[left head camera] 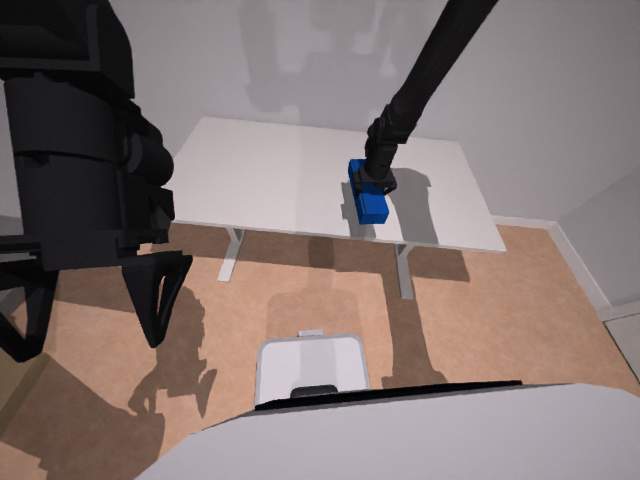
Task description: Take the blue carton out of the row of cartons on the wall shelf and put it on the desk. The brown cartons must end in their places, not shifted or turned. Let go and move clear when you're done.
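Frame: origin at the left arm's base, x back, y right, z up, level; millimetres.
Where they show: left gripper, fingertip midpoint: (95, 351); right gripper, fingertip midpoint: (368, 196).
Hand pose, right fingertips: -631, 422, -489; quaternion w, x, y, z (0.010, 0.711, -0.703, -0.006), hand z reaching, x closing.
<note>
After its pixels a point has its place, as x, y, z.
The blue carton (373, 207) {-559, 417, -464} is over the right half of the white desk (248, 170) {-1005, -54, -686}, its long side running from the wall side towards the desk's front edge. My right gripper (374, 188) {-631, 422, -489} is shut on the blue carton from above, with a finger on each side near its middle. Shadows lie on the desk on both sides of the carton; how high its underside is above the top is hard to tell. My left gripper (87, 351) {-135, 6, -155} is open and empty, large in the near left of the view, away from the desk. The wall shelf and the brown cartons do not show.
The desk stands along the grey wall (217, 67) {-1488, -203, -440}, with its legs on the brown floor. My white base (273, 361) {-216, 43, -1146} shows at the bottom middle, in front of the desk. A tan wooden piece of furniture (15, 384) {-226, -1211, -1327} shows at the lower left edge. A side wall is at the right.
</note>
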